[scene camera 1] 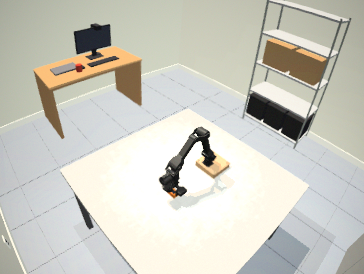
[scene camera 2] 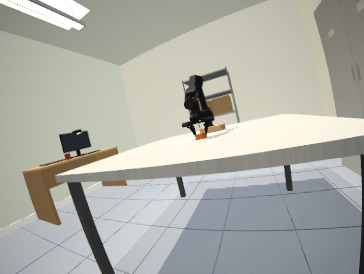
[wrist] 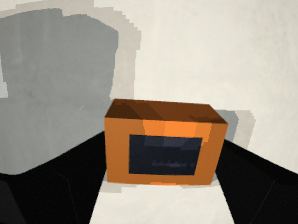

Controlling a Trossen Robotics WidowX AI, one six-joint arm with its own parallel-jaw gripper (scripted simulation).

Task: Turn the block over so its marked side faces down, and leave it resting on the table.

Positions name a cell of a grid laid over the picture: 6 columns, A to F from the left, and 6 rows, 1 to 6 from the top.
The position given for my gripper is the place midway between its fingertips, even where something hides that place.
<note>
In view: my gripper (wrist: D4) and a block (wrist: C4).
</note>
